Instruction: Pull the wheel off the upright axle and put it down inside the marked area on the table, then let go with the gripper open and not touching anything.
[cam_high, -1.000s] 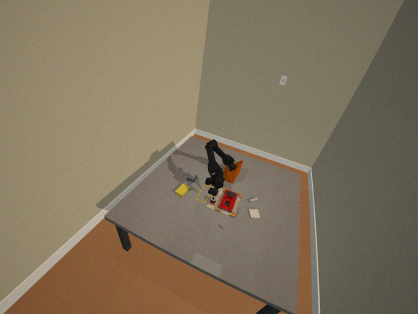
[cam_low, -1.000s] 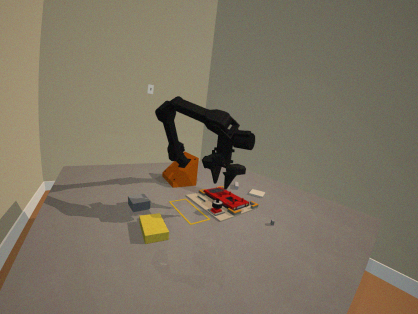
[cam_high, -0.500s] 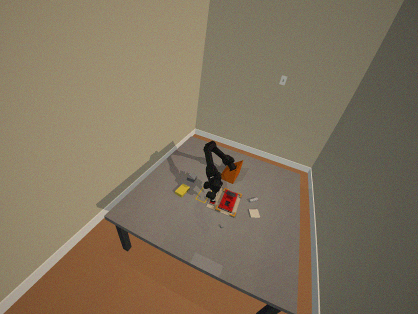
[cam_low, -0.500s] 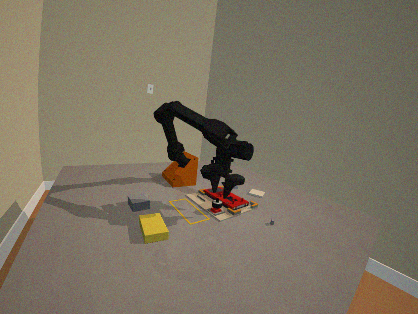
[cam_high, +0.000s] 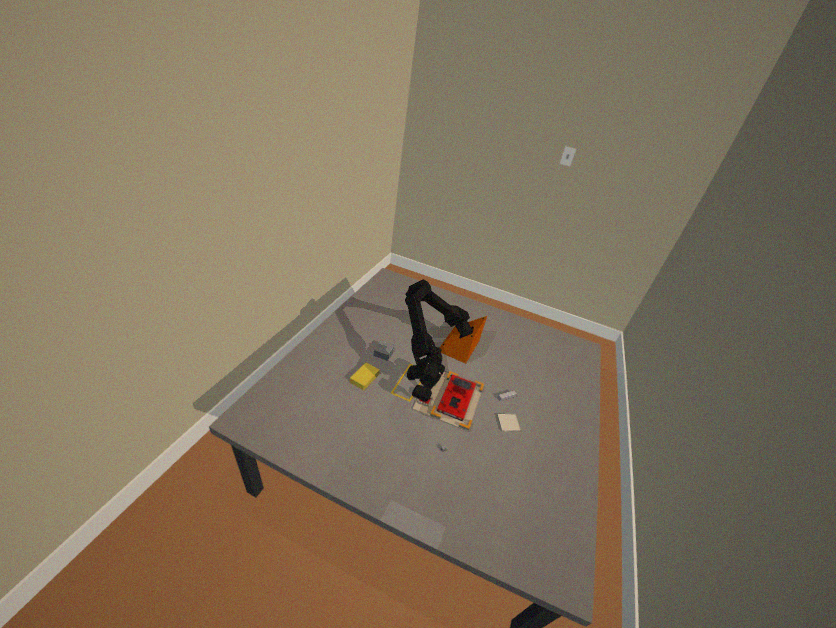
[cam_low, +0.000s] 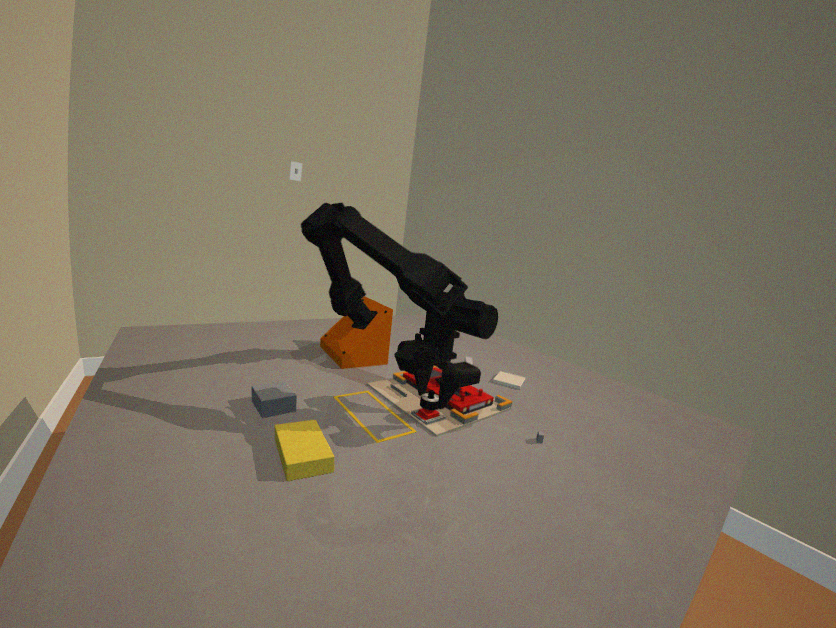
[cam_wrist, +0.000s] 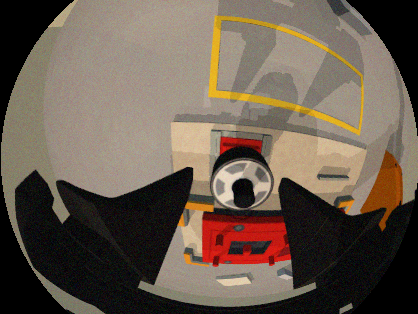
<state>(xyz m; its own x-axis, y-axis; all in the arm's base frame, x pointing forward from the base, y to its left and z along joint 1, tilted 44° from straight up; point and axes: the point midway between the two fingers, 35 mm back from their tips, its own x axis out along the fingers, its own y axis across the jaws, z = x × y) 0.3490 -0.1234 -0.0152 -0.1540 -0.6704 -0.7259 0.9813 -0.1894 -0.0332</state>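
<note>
Now: gripper tip right at the wheel. Round my gripper tip: upright axle: right at my gripper tip; yellow block: 26 cm to the right, 2 cm below, 2 cm behind; grey block: 24 cm to the right, 19 cm behind, 2 cm below.
</note>
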